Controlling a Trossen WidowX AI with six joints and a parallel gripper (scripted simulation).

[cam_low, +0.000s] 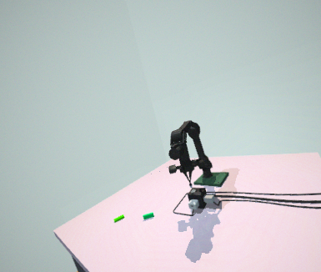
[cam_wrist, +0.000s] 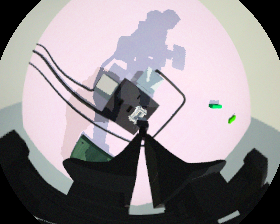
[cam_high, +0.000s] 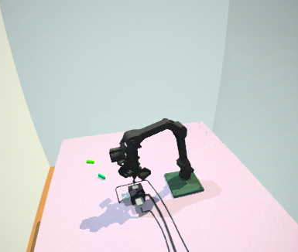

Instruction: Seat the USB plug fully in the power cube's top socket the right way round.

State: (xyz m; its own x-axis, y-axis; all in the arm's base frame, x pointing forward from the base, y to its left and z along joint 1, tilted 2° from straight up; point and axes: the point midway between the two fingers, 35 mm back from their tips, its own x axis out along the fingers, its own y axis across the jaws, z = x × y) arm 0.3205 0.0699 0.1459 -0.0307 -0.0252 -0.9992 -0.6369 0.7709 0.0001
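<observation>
The USB plug lies 2 cm below my gripper tip. The rest, counted from my gripper tip: USB socket 6 cm below, 1 cm to the left.
</observation>
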